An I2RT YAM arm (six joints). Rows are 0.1 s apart.
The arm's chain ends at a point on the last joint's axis. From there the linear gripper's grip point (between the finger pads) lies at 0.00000 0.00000 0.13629 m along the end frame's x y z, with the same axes.
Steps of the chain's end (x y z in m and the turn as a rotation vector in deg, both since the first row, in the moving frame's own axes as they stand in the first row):
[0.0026, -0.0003, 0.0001, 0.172, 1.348, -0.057]
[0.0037, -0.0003, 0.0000, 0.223, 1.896, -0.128]
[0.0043, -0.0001, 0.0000, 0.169, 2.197, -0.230]
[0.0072, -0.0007, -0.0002, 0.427, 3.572, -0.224]
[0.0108, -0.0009, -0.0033, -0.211, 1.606, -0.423]
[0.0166, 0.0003, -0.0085, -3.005, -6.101, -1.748]
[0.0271, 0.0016, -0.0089, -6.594, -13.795, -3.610]
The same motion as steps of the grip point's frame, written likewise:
[0.0058, -0.0007, 0.0001, 0.172, 1.348, -0.057]
[0.0082, -0.0008, -0.0001, 0.223, 1.896, -0.128]
[0.0095, -0.0005, -0.0001, 0.169, 2.197, -0.230]
[0.0157, -0.0017, -0.0005, 0.427, 3.572, -0.224]
[0.0146, -0.0004, -0.0034, -0.211, 1.606, -0.423]
[0.0022, 0.0077, -0.0095, -3.005, -6.101, -1.748]
[-0.0048, 0.0181, -0.0137, -6.594, -13.795, -3.610]

